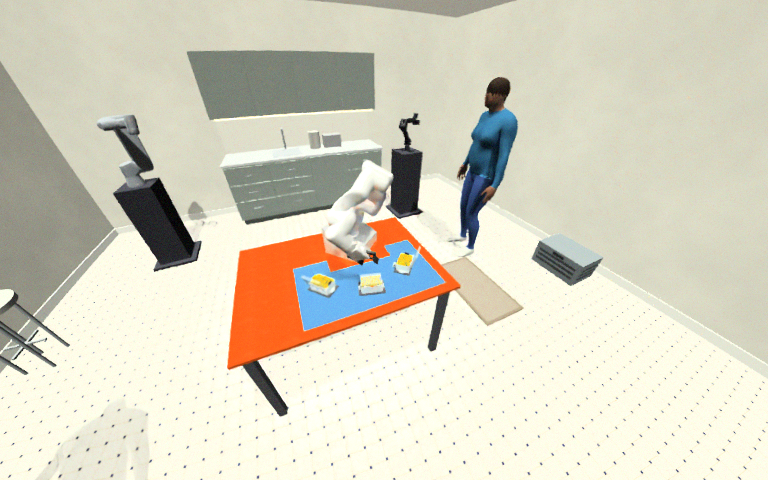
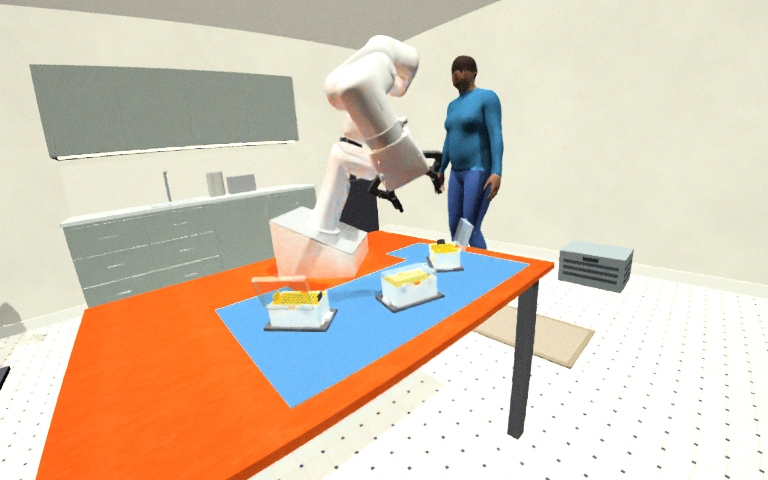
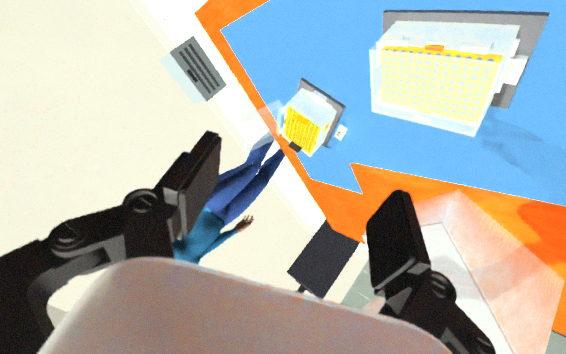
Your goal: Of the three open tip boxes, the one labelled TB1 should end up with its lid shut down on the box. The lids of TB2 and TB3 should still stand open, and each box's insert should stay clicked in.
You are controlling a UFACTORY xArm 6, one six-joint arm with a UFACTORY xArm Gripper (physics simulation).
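Where they show: gripper, fingertip midpoint: [image 1: 370, 262] [image 2: 419, 199] [image 3: 301, 182]; arm's base, link origin: [image 2: 322, 228].
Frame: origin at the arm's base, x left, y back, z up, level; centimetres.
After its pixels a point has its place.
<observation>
The middle tip box [image 1: 371, 287] {x -4.7, y -47.4, z -8.6 cm} [image 2: 410, 295] {x -6.6, y -47.1, z -11.2 cm} [image 3: 455, 36] {x -5.7, y -47.3, z -10.4 cm} has its clear lid [image 3: 430, 87] {x -4.2, y -44.3, z -6.4 cm} lying over the pale yellow insert; it looks down on the box, though a small gap is hard to rule out. The left box [image 1: 322, 286] {x -30.2, y -40.0, z -3.9 cm} [image 2: 299, 315] {x -31.2, y -35.1, z -10.4 cm} has its clear lid [image 2: 281, 280] {x -34.9, y -37.2, z 0.0 cm} standing open. The right box [image 1: 403, 264] [image 2: 447, 260] {x 20.0, y -40.0, z -10.8 cm} [image 3: 311, 107] {x 19.9, y -39.9, z -10.7 cm} also has its lid [image 1: 417, 253] {x 28.3, y -42.8, z 0.3 cm} [image 2: 463, 232] {x 30.7, y -39.4, z -3.8 cm} upright. Yellow inserts sit in both open boxes. The box labels are too small to read. My gripper [image 1: 369, 259] {x -6.5, y -51.3, z 13.1 cm} [image 2: 420, 200] {x -6.5, y -51.3, z 13.1 cm} [image 3: 301, 182] {x -6.5, y -51.3, z 13.1 cm} is open and empty, above and behind the middle box, touching none.
The boxes stand on dark bases on a blue mat [image 1: 334, 314] {x -28.6, y -52.4, z -14.1 cm} [image 2: 317, 367] {x -36.6, y -49.8, z -14.1 cm} [image 3: 300, 40] {x 18.3, y -51.2, z -14.1 cm}, on an orange table [image 1: 260, 305] {x -64.2, y -28.4, z -14.5 cm} [image 2: 124, 367] {x -66.4, y -19.1, z -14.4 cm}. The arm's pale base [image 2: 320, 249] {x -8.4, y -10.5, z -4.3 cm} stands behind the mat. A person [image 1: 491, 141] [image 2: 472, 135] stands beyond the table's right end.
</observation>
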